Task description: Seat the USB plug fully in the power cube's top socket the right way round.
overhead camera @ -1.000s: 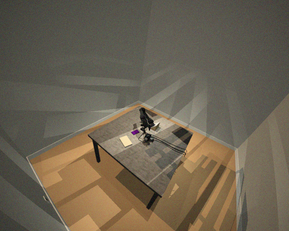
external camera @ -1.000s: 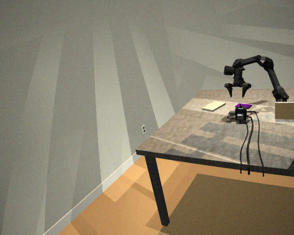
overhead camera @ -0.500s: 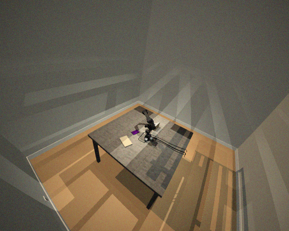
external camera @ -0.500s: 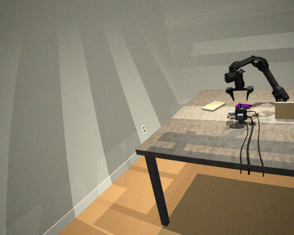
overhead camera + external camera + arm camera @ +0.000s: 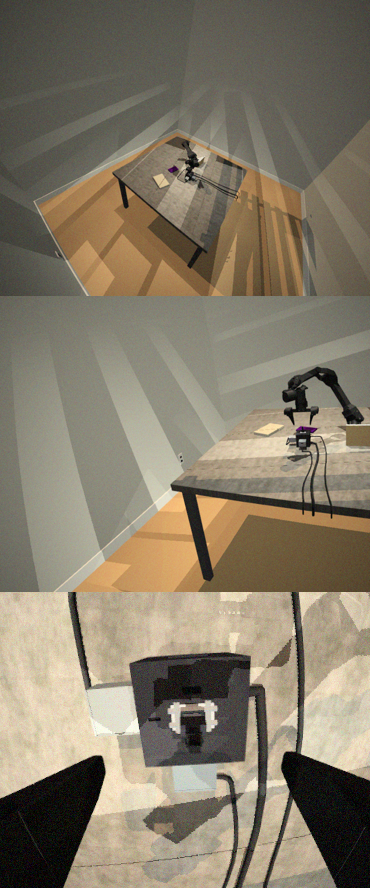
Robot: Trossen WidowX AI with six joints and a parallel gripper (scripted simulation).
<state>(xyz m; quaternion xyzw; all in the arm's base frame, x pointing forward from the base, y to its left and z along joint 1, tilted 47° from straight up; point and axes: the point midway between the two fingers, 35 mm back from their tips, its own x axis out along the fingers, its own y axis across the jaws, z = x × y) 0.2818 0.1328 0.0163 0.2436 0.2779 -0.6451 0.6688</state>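
Now: the USB plug 30 mm below my gripper tip. Also, from my gripper tip: beige pad 270 mm ahead, 220 mm to the right, 120 mm below; purple flat item 20 mm ahead, 240 mm to the right, 120 mm below; USB socket 10 mm to the right, 50 mm below.
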